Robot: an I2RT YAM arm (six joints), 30 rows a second.
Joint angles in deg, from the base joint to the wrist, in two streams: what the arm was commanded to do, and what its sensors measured. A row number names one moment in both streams.
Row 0, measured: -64.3, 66.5, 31.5, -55.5, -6.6, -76.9
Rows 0 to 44, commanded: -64.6, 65.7, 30.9, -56.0, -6.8, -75.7; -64.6, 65.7, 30.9, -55.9, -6.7, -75.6; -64.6, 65.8, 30.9, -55.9, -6.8, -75.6; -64.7, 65.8, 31.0, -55.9, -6.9, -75.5; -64.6, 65.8, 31.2, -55.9, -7.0, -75.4; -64.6, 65.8, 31.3, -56.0, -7.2, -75.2; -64.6, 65.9, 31.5, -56.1, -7.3, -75.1; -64.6, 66.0, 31.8, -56.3, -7.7, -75.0; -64.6, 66.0, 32.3, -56.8, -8.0, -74.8; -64.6, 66.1, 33.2, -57.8, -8.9, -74.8; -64.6, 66.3, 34.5, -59.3, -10.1, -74.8; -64.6, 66.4, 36.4, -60.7, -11.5, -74.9; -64.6, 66.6, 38.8, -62.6, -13.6, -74.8; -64.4, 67.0, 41.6, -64.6, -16.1, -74.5; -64.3, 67.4, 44.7, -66.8, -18.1, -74.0; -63.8, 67.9, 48.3, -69.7, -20.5, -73.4; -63.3, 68.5, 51.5, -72.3, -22.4, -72.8; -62.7, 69.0, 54.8, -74.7, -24.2, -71.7; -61.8, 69.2, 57.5, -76.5, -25.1, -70.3; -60.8, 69.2, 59.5, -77.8, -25.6, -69.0; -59.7, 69.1, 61.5, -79.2, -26.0, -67.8; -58.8, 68.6, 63.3, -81.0, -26.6, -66.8; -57.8, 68.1, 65.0, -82.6, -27.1, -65.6; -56.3, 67.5, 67.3, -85.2, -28.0, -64.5; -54.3, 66.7, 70.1, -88.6, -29.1, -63.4; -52.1, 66.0, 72.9, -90.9, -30.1, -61.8; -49.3, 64.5, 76.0, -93.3, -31.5, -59.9; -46.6, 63.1, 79.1, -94.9, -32.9, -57.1; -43.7, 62.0, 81.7, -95.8, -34.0, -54.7; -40.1, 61.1, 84.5, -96.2, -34.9, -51.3; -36.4, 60.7, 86.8, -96.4, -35.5, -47.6; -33.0, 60.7, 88.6, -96.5, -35.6, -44.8; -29.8, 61.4, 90.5, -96.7, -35.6, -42.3; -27.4, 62.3, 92.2, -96.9, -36.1, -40.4; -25.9, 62.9, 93.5, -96.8, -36.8, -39.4; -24.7, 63.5, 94.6, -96.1, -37.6, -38.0; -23.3, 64.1, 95.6, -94.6, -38.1, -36.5; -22.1, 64.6, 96.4, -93.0, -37.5, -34.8; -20.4, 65.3, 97.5, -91.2, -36.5, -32.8; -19.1, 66.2, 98.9, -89.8, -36.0, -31.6; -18.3, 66.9, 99.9, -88.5, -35.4, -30.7; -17.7, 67.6, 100.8, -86.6, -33.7, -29.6; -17.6, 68.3, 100.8, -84.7, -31.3, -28.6; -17.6, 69.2, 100.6, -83.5, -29.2, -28.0; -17.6, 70.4, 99.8, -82.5, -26.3, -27.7
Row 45, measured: -18.0, 68.4, 99.5, -87.9, -32.4, -33.2
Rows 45 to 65, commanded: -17.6, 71.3, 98.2, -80.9, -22.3, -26.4; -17.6, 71.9, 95.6, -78.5, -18.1, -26.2; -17.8, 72.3, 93.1, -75.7, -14.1, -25.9; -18.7, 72.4, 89.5, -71.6, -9.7, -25.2; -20.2, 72.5, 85.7, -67.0, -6.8, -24.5; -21.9, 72.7, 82.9, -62.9, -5.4, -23.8; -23.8, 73.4, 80.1, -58.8, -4.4, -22.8; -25.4, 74.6, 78.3, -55.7, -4.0, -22.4; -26.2, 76.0, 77.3, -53.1, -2.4, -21.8; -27.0, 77.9, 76.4, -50.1, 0.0, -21.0; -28.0, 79.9, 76.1, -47.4, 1.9, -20.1; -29.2, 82.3, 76.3, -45.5, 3.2, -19.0; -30.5, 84.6, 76.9, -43.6, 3.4, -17.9; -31.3, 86.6, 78.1, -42.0, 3.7, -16.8; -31.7, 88.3, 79.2, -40.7, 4.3, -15.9; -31.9, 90.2, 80.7, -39.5, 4.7, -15.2; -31.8, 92.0, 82.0, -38.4, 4.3, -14.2; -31.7, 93.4, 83.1, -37.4, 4.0, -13.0; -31.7, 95.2, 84.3, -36.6, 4.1, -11.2; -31.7, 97.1, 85.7, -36.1, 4.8, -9.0; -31.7, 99.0, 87.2, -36.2, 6.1, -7.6
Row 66, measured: -32.0, 97.0, 82.7, -42.7, 3.0, -14.0
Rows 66 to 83, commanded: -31.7, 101.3, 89.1, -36.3, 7.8, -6.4; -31.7, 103.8, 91.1, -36.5, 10.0, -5.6; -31.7, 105.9, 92.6, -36.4, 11.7, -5.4; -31.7, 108.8, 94.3, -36.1, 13.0, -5.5; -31.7, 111.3, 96.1, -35.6, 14.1, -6.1; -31.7, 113.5, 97.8, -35.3, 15.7, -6.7; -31.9, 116.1, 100.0, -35.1, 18.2, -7.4; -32.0, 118.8, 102.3, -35.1, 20.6, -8.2; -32.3, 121.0, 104.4, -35.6, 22.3, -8.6; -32.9, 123.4, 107.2, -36.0, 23.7, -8.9; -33.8, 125.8, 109.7, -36.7, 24.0, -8.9; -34.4, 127.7, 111.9, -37.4, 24.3, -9.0; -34.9, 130.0, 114.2, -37.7, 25.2, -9.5; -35.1, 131.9, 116.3, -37.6, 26.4, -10.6; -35.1, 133.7, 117.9, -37.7, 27.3, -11.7; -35.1, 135.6, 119.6, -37.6, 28.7, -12.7; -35.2, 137.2, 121.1, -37.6, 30.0, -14.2; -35.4, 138.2, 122.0, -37.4, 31.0, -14.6
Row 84, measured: -34.9, 136.5, 117.7, -37.8, 24.6, -11.6
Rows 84 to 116, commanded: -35.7, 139.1, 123.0, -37.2, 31.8, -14.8; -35.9, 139.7, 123.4, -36.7, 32.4, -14.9; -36.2, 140.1, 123.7, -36.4, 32.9, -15.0; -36.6, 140.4, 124.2, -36.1, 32.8, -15.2; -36.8, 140.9, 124.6, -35.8, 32.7, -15.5; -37.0, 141.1, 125.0, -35.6, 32.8, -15.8; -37.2, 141.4, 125.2, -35.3, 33.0, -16.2; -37.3, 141.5, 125.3, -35.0, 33.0, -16.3; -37.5, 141.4, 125.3, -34.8, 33.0, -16.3; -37.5, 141.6, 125.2, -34.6, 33.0, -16.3; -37.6, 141.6, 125.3, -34.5, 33.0, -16.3; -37.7, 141.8, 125.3, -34.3, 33.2, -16.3; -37.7, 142.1, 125.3, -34.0, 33.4, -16.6; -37.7, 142.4, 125.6, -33.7, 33.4, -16.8; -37.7, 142.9, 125.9, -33.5, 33.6, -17.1; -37.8, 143.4, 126.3, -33.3, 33.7, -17.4; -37.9, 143.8, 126.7, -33.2, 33.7, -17.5; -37.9, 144.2, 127.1, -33.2, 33.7, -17.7; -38.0, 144.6, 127.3, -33.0, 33.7, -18.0; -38.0, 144.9, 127.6, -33.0, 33.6, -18.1; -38.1, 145.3, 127.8, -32.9, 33.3, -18.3; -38.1, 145.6, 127.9, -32.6, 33.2, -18.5; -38.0, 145.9, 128.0, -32.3, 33.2, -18.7; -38.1, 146.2, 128.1, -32.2, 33.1, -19.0; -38.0, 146.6, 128.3, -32.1, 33.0, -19.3; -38.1, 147.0, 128.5, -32.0, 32.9, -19.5; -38.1, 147.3, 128.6, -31.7, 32.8, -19.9; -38.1, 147.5, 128.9, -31.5, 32.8, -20.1; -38.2, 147.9, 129.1, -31.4, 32.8, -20.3; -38.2, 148.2, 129.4, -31.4, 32.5, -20.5; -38.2, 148.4, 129.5, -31.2, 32.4, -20.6; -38.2, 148.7, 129.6, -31.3, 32.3, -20.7; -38.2, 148.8, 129.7, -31.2, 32.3, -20.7
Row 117, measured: -37.9, 147.7, 127.5, -32.8, 32.5, -19.9
